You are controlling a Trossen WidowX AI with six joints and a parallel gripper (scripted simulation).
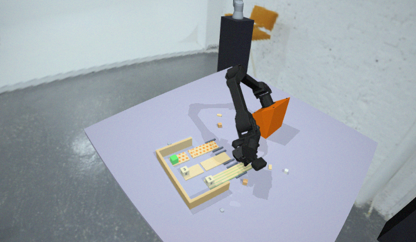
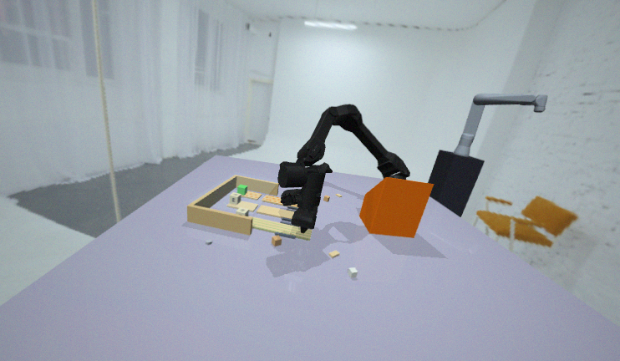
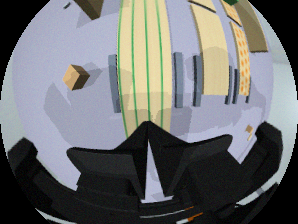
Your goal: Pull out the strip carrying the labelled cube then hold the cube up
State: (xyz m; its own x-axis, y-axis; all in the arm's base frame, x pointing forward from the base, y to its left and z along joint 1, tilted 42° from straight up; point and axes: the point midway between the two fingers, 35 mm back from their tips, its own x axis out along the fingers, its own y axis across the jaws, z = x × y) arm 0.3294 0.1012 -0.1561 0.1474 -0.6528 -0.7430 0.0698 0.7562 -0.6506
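Now: gripper tip 9 cm short of the strip and 1 cm to the left of it.
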